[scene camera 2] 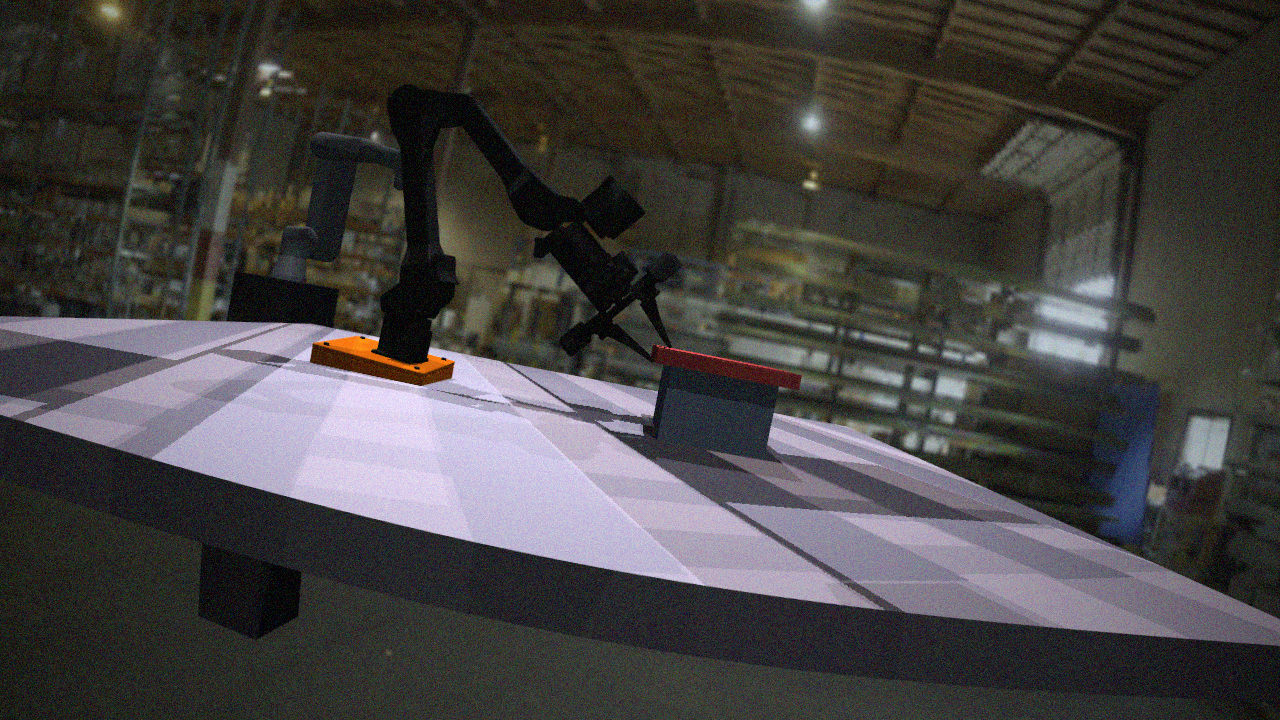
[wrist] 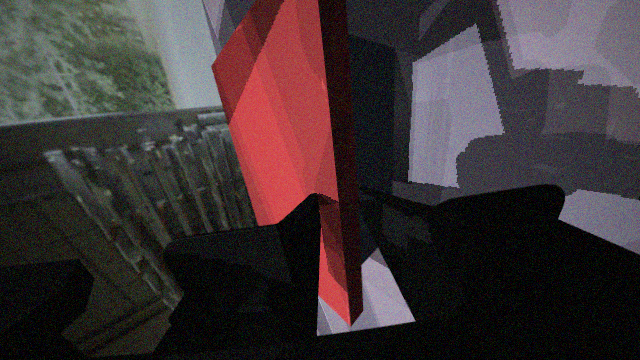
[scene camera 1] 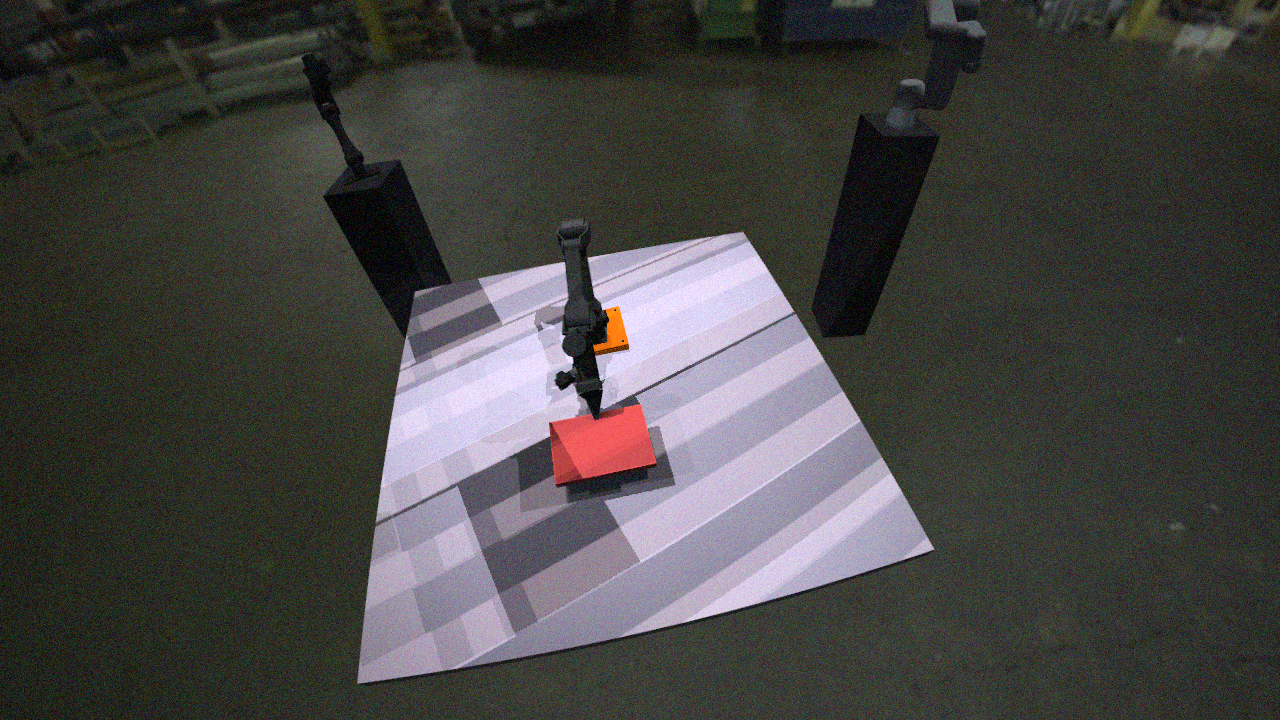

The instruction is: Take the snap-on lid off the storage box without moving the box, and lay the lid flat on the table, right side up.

I see my gripper (scene camera 2: 662,354), a red lid (scene camera 1: 583,449) and a dark storage box (scene camera 1: 640,475).
The red lid also shows in scene camera 2 (scene camera 2: 664,355) and in the wrist view (wrist: 285,84). The dark storage box is seen too in the wrist view (wrist: 372,65). My gripper is seen too in the wrist view (wrist: 337,196) and in scene camera 1 (scene camera 1: 596,419).
